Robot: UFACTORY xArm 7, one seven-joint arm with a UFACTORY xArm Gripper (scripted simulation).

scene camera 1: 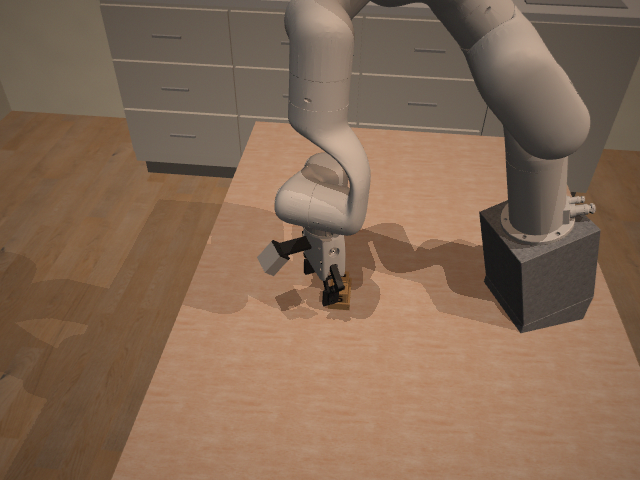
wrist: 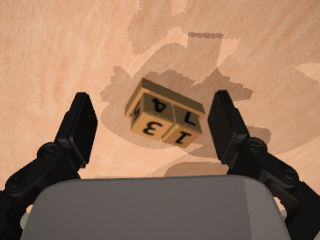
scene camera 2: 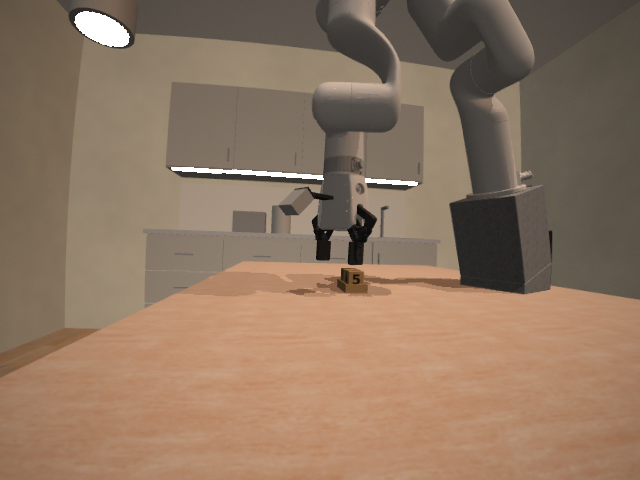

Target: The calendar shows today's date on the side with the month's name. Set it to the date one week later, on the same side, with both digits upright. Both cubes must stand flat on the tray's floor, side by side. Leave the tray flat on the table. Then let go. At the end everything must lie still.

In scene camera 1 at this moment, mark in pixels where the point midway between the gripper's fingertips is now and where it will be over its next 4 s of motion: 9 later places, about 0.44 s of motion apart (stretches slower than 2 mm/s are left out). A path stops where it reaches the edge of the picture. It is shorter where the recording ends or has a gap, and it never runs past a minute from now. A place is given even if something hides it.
My gripper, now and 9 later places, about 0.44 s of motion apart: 320, 287; 316, 284; 313, 281; 311, 282; 311, 285; 311, 285; 311, 279; 314, 277; 318, 273; 323, 269
